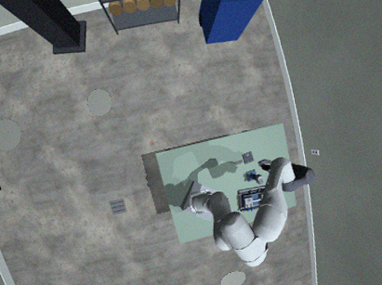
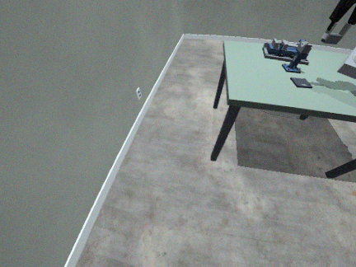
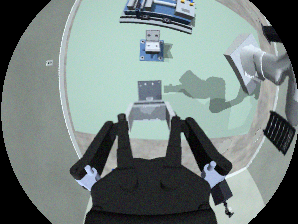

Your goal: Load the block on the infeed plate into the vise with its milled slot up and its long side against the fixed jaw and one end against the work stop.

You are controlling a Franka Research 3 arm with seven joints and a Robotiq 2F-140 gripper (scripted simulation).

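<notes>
Now: hand 30 mm above the part. From my hand the other things lie so: vise (50 mm ahead, 360 mm to the right, 220 mm below).
</notes>
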